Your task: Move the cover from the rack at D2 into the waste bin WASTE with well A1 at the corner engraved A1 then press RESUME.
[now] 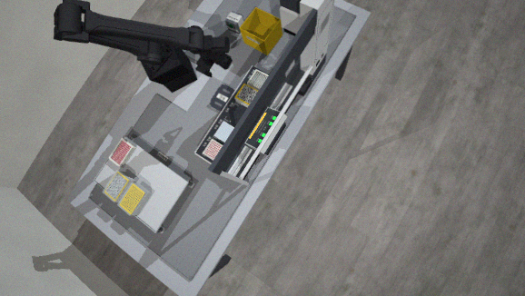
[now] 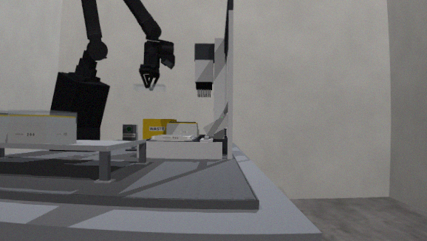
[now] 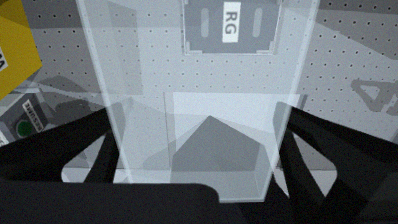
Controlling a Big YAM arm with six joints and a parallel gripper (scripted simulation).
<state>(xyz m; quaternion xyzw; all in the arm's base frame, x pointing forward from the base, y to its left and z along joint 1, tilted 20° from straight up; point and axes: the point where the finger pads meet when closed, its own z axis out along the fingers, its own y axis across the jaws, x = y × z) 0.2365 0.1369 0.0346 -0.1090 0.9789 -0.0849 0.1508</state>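
Right now the yellow waste bin is 34 cm to the left of my hand, 22 cm below it and 7 cm behind it. From my hand the other things lie so: clear cover: right at my hand; then tip rack: 17 cm below, 14 cm ahead, 2 cm to the left; then plate: 27 cm to the right, 20 cm below, 20 cm ahead.
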